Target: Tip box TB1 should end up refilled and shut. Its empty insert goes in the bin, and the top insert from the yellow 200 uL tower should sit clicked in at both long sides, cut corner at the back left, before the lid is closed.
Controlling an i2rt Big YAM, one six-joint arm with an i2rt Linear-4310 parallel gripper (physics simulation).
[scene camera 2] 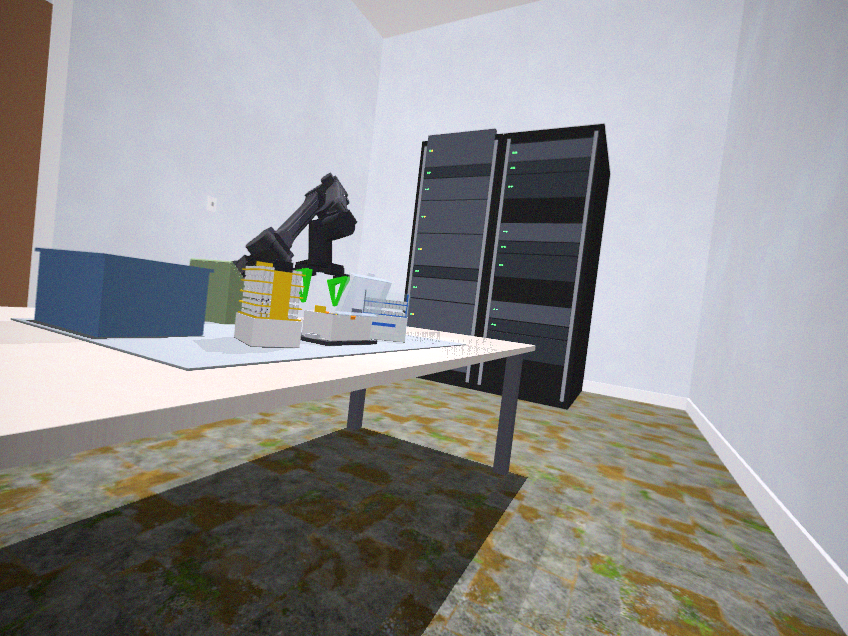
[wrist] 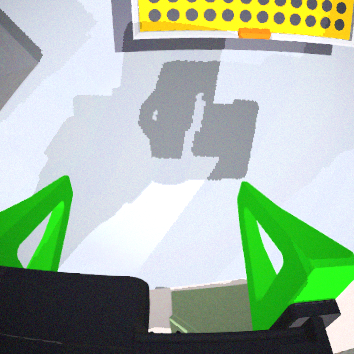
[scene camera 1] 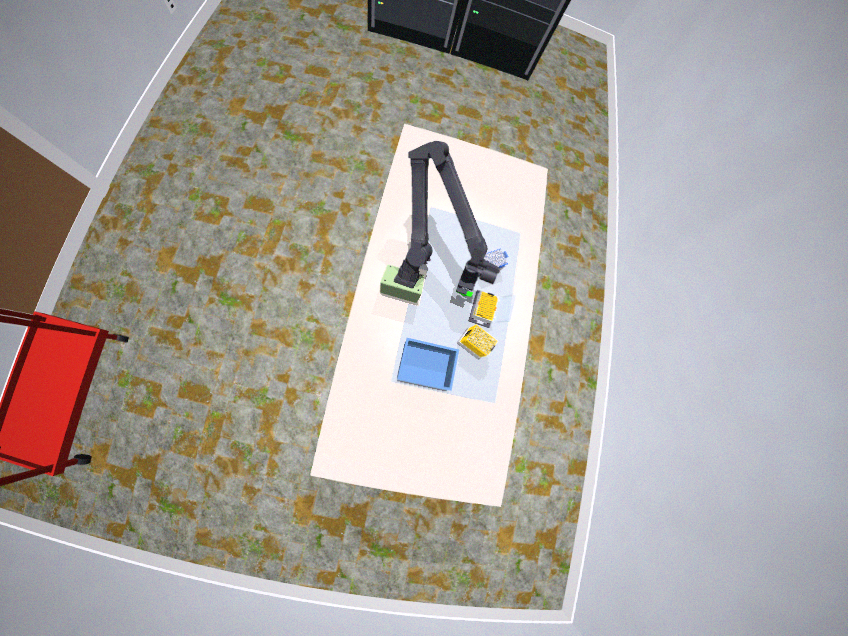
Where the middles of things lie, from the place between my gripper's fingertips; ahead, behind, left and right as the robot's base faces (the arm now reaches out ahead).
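Scene:
There's a clear lid [scene camera 2: 363,296] 19 cm ahead of my hand, 3 cm above it and 4 cm to the right of it. Going by their middles, that lid is the nearest to my hand of the things named here. As for the blue bin [scene camera 2: 104,295], it's 38 cm to the right of my hand, 5 cm behind it and 1 cm below it.

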